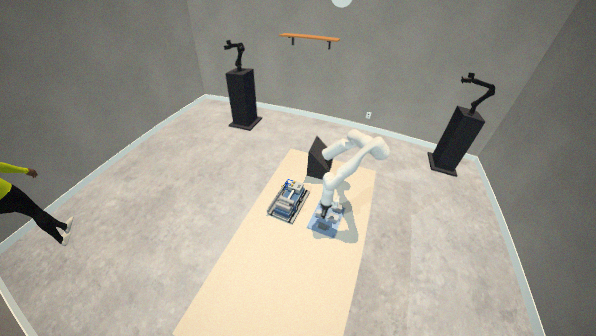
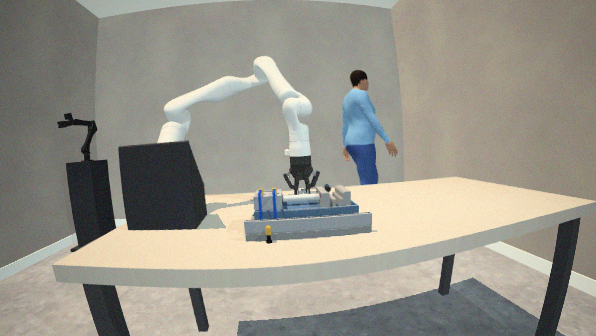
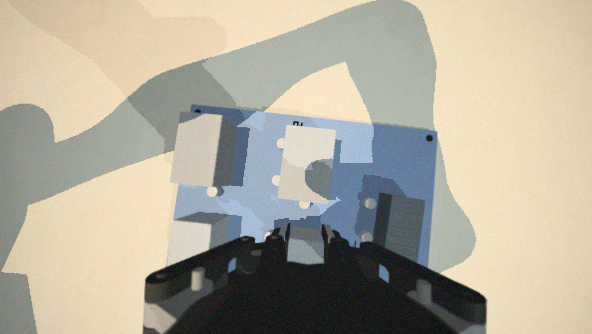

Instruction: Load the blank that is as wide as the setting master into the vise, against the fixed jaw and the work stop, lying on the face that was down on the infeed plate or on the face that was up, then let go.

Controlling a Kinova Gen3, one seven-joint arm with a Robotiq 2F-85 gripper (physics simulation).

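Places are measured from the arm's base along level axes (x ahead, y left, z up), in millimetres.
Pixels of known places: gripper, fingertip midpoint: (image 1: pixel 324 216) (image 3: pixel 305 234); arm's base, link origin: (image 1: pixel 326 155) (image 2: pixel 163 174).
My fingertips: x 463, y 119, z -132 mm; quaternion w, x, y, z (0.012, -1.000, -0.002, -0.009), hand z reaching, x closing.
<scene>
For each thing: its top centre in the pictures, then the offset to it from my fingertips. "spot": a spot on its surface instead. Level surfaces: height alone.
- grey blank, top centre: (image 3: pixel 302 280) dz +27, dx -2, dy -27 mm
- upper-left blank, top centre: (image 3: pixel 195 148) dz +26, dx -93, dy +73 mm
- pale middle blank, top centre: (image 3: pixel 307 163) (image 1: pixel 333 216) dz +26, dx -2, dy +63 mm
- lower-left blank, top centre: (image 3: pixel 187 260) dz +26, dx -94, dy -17 mm
- dark ribbed blank, top centre: (image 3: pixel 404 230) dz +15, dx +82, dy +11 mm
- vise, top centre: (image 2: pixel 304 189) (image 1: pixel 289 194) dz +81, dx -35, dy -259 mm
- long grey rail, top centre: (image 2: pixel 309 217) dz +32, dx -42, dy -348 mm
- yellow-topped black peg, surface spot: (image 2: pixel 268 233) spot: dz +6, dx -138, dy -360 mm
- table, surface height: dz -18 mm
My gripper (image 1: pixel 324 215) (image 2: pixel 302 192) (image 3: pixel 305 234) is shut on a grey blank (image 3: pixel 306 252) over the blue infeed plate (image 1: pixel 313 228) (image 3: pixel 400 155); its height above the plate is unclear. Around it on the plate are an upper-left blank (image 3: pixel 196 150), a pale middle blank (image 3: pixel 305 150), a lower-left blank (image 3: pixel 191 239) partly cut off by the gripper, and a dark ribbed blank (image 3: pixel 406 225) at the right. The vise (image 1: pixel 289 200) (image 2: pixel 312 212) stands beside the plate, with grey jaw-like blocks (image 2: pixel 325 196) (image 2: pixel 343 195). I cannot tell which part is the setting master.
A long grey rail (image 2: pixel 310 225) runs along the vise's side, with a yellow-topped black peg (image 2: pixel 268 233) by it. Blue straps (image 2: pixel 260 204) cross the grey block at the vise's left end. A large black wedge-shaped box (image 1: pixel 318 162) (image 2: pixel 160 185) stands on the table (image 1: pixel 270 270) (image 2: pixel 425 215).
</scene>
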